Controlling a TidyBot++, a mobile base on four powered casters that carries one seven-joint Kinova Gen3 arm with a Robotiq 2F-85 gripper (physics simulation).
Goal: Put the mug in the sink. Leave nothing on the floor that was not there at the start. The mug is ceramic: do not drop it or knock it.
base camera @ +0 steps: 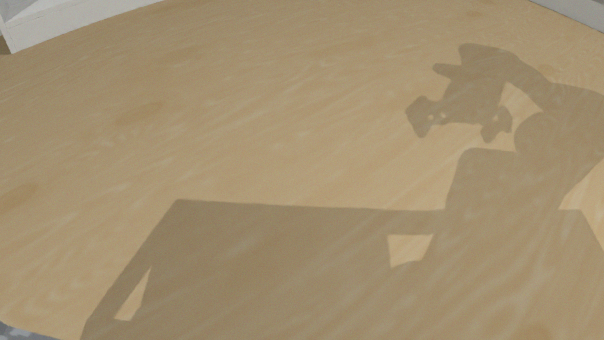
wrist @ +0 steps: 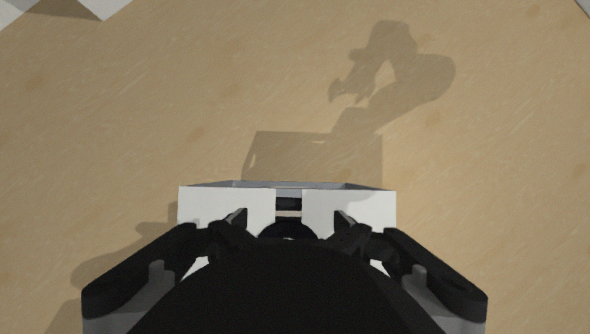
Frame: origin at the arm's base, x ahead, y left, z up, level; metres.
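Seen in the pictures: gripper, between the fingertips: (wrist: 290, 218).
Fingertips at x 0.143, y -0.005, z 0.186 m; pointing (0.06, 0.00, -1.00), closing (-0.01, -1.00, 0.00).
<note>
A point is followed by its place in that frame.
My gripper (wrist: 290, 218) @[x 0.143, y -0.005, z 0.186 m] is open in the wrist view, with its two black fingers apart and no object between them. It is above the robot's own white and grey base. The mug does not show in either view. The sink does not show in either view.
Wooden floor (base camera: 250, 125) @[x 0.543, y 0.087, z -0.396 m] (wrist: 150, 100) @[x 0.519, y 0.684, z -0.397 m] lies ahead of the base, with the shadow of the robot and its arm on it. A white block-like edge (base camera: 60, 22) @[x 1.035, y 0.806, z -0.356 m] (wrist: 102, 7) @[x 0.947, y 0.910, z -0.357 m] stands at the upper left. A pale edge (base camera: 575, 15) @[x 1.546, y -1.268, z -0.375 m] (wrist: 584, 6) @[x 1.148, y -1.610, z -0.389 m] shows at the upper right.
</note>
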